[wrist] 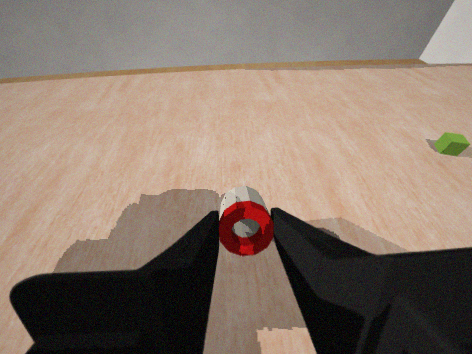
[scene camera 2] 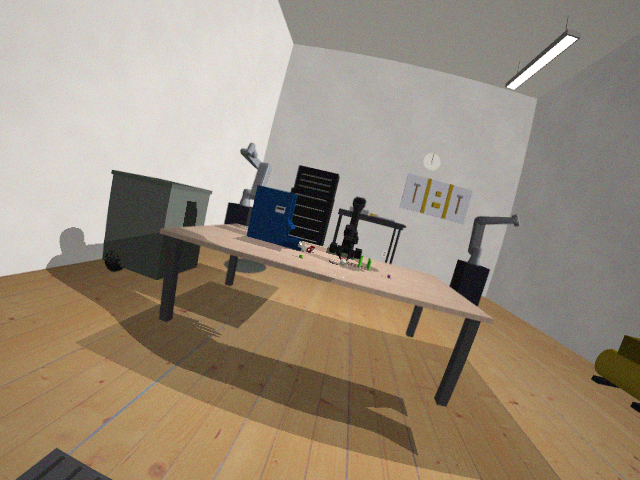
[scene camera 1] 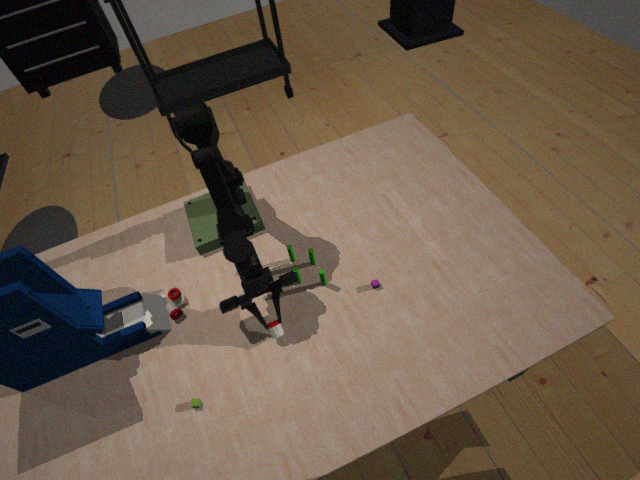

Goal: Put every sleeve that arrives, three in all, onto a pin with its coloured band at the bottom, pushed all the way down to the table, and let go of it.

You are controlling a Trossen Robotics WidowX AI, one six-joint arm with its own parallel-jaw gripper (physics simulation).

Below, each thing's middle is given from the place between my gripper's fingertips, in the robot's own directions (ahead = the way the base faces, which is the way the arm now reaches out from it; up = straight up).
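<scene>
My gripper: 12 cm below the blue feeder [scene camera 1: 55, 323], 44 cm to the left of it and 15 cm past it.
</scene>
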